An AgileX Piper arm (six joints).
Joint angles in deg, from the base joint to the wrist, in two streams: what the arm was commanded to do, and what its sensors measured. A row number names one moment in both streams.
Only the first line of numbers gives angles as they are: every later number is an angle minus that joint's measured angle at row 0.
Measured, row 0:
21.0, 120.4, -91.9, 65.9, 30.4, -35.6
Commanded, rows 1 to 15:
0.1, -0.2, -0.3, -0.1, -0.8, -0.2
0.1, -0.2, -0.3, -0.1, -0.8, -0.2
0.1, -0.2, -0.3, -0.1, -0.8, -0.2
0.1, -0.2, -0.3, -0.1, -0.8, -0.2
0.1, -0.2, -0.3, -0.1, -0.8, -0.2
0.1, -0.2, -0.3, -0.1, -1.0, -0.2
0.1, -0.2, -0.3, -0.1, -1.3, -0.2
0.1, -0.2, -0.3, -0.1, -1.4, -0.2
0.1, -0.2, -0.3, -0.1, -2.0, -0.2
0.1, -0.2, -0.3, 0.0, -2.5, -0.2
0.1, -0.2, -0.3, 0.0, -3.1, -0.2
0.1, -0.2, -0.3, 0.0, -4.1, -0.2
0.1, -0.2, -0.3, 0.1, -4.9, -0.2
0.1, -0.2, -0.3, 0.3, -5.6, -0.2
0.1, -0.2, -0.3, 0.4, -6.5, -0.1
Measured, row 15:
0.2, 0.0, 0.0, -0.1, -2.5, 0.0
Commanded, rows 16 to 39:
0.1, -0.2, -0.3, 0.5, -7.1, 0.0
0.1, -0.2, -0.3, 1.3, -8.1, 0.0
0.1, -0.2, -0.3, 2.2, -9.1, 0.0
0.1, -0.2, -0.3, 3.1, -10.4, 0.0
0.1, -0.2, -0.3, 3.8, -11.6, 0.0
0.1, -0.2, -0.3, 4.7, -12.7, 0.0
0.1, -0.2, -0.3, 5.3, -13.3, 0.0
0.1, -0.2, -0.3, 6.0, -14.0, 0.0
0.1, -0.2, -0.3, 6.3, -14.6, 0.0
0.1, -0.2, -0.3, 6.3, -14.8, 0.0
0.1, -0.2, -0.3, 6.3, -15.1, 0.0
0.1, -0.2, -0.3, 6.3, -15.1, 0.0
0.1, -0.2, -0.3, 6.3, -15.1, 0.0
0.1, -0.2, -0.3, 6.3, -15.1, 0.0
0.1, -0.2, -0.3, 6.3, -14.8, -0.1
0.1, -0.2, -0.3, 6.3, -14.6, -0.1
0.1, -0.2, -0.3, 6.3, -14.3, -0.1
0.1, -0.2, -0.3, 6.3, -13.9, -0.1
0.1, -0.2, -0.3, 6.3, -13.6, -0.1
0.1, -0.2, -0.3, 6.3, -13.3, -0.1
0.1, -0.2, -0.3, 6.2, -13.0, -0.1
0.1, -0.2, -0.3, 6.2, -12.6, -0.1
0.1, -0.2, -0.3, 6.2, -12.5, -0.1
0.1, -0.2, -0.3, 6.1, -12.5, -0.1
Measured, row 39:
0.2, 0.1, 0.0, 6.0, -12.3, 0.0
